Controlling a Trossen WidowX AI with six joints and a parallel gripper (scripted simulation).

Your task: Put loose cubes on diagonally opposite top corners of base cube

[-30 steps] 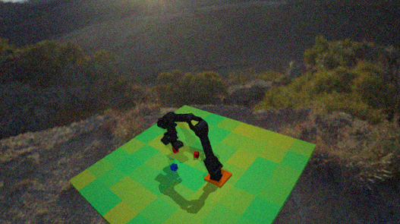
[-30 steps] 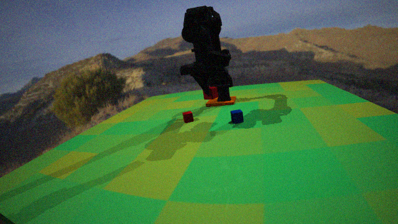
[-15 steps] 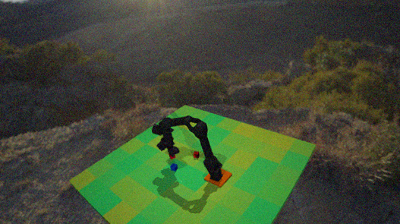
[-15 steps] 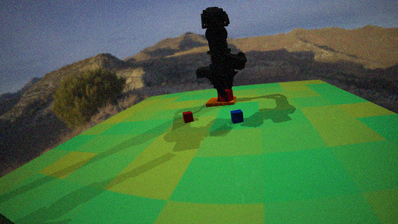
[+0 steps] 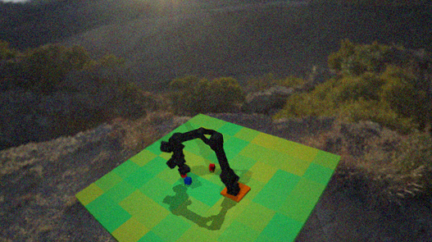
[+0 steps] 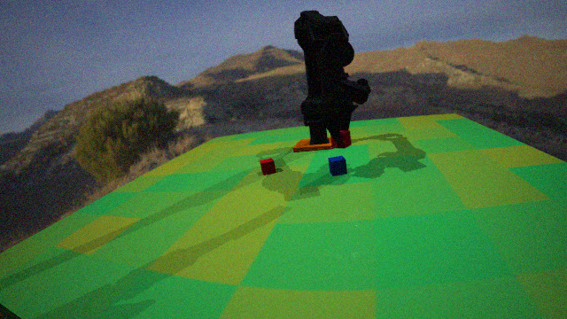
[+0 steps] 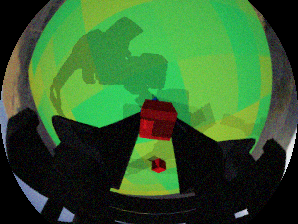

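My gripper tip is 1 cm past the blue cube, 2 cm to the left of it and 6 cm above it.
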